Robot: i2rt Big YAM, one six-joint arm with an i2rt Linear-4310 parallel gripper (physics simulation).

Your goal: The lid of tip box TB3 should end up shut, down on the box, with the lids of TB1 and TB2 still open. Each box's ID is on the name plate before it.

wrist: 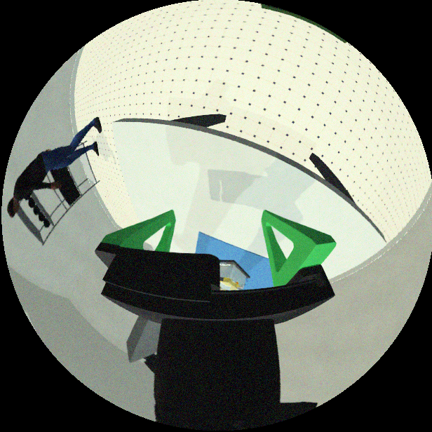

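Observation:
My gripper (218, 214) is open, with its two green fingers wide apart and no object between them. Part of a tip box (230, 283) with yellow tips shows low in the middle of the view, beyond the black gripper body, which hides the rest of it. A clear, dark-edged lid (236, 271) stands raised over the yellow tips. The box is on a blue mat (210, 245), apart from the fingers. No name plate can be read, so I cannot tell whether this is TB1, TB2 or TB3. The other boxes and lids cannot be made out.
A pale table top (150, 165) spreads beyond the fingers, with its dark edge curving across the view. Past it is a pale dotted surface (240, 55). A person (31, 175) is near a wire cart at the far left. A grey block (141, 340) shows at the lower left.

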